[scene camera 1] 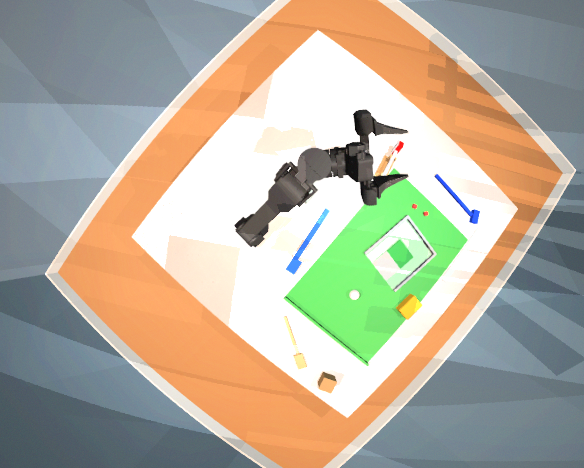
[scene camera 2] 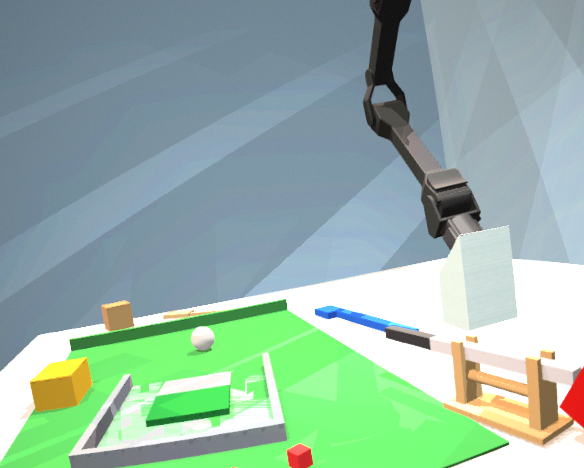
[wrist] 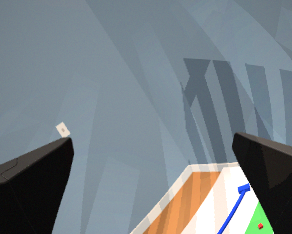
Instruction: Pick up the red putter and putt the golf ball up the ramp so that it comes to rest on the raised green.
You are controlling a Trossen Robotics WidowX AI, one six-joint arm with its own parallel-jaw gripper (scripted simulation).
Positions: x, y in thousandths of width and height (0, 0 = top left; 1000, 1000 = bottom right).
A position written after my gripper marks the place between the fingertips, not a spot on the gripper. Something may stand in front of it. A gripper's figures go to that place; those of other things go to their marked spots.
My gripper (scene camera 1: 699, 330) is 60 cm from the lens. A grey-walled ramp frame (scene camera 1: 691, 537) is 127 cm from the lens.
